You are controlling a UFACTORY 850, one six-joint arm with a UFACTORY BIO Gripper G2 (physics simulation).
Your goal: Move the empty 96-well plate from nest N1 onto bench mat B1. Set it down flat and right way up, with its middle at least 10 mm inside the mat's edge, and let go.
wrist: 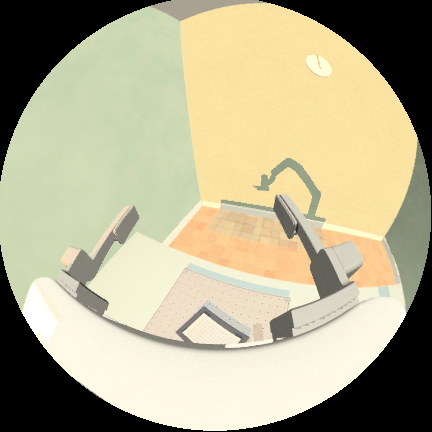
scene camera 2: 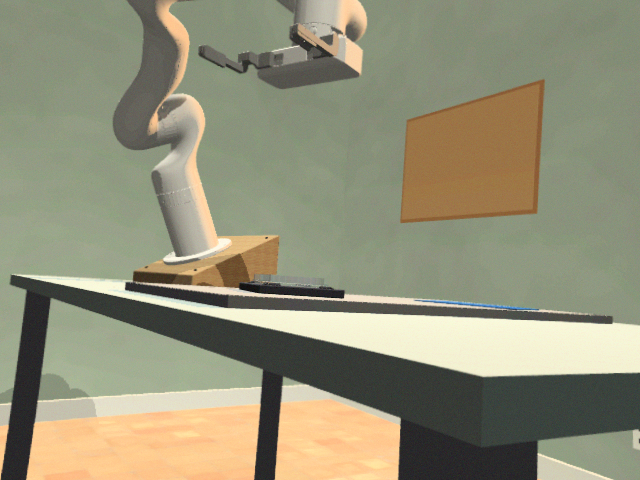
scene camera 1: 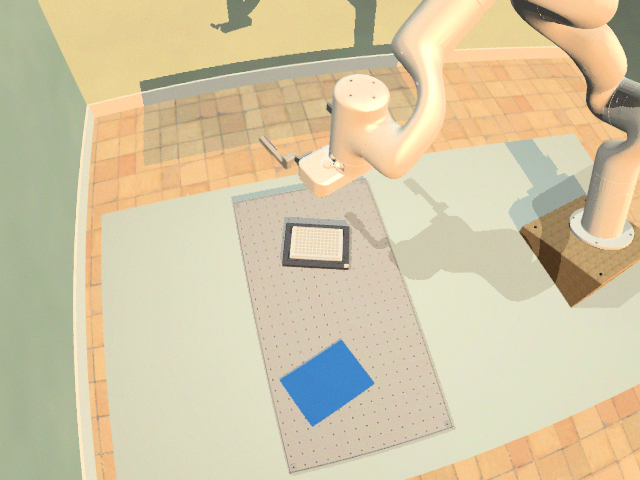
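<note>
The 96-well plate is pale, clear-sided and lies flat in the dark nest N1. Its lower part is hidden by the gripper body in the wrist view. The blue bench mat B1 lies flat with nothing on it; it does not show in the wrist view. My gripper is wide open and empty. It is high above the table, beyond the nest in scene camera 1, with its fingers pointing sideways rather than down.
Nest and mat are on a perforated board, raised slightly above the pale table. The arm stands on a wooden block at the table's side. Walls stand beyond the table.
</note>
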